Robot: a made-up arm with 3 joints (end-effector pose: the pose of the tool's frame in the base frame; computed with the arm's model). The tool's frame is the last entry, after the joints.
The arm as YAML. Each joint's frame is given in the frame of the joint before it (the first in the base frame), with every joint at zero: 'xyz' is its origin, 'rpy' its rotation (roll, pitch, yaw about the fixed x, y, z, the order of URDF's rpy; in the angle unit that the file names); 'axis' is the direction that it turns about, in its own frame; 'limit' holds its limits. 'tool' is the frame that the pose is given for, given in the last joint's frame.
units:
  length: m
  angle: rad
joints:
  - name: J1
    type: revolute
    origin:
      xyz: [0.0, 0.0, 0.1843]
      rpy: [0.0, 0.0, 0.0]
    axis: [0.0, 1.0, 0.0]
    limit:
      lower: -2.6
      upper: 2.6
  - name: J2
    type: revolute
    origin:
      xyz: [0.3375, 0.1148, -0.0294]
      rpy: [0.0, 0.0, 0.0]
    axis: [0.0, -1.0, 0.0]
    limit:
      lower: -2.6
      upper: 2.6
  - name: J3
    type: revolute
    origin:
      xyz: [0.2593, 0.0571, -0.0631]
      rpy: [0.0, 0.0, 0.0]
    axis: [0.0, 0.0, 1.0]
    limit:
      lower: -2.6
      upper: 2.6
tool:
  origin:
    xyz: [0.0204, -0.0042, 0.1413]
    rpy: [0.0, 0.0, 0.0]
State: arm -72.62 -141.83 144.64
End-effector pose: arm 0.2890 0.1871 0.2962 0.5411 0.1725 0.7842 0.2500
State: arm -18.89 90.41 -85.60
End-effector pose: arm 0.1702 0.1512 0.4822 0.5542 -0.5985 -0.3931 0.4245
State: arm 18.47 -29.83 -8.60
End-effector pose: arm 0.5547 0.1647 -0.1067 -0.0307 0.4080 -0.0684 0.9099
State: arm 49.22 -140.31 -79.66
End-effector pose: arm -0.0700 0.1511 -0.1247 0.6383 -0.7653 -0.0532 0.0638
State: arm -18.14 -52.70 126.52
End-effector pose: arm 0.5806 0.1908 0.1837 0.2653 0.1337 0.8527 0.4296
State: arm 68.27 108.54 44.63
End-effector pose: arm 0.2583 0.1832 0.0985 -0.1307 -0.3185 0.3565 0.8686
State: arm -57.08 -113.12 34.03
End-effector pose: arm 0.4286 0.1798 0.2643 0.1375 0.4492 0.2583 0.8441
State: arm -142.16 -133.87 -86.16
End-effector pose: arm -0.0060 0.1513 0.5289 0.0494 -0.0528 -0.6812 0.7285
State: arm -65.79 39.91 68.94
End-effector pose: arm 0.0167 0.1894 0.7194 -0.4511 -0.6571 0.3418 0.4979
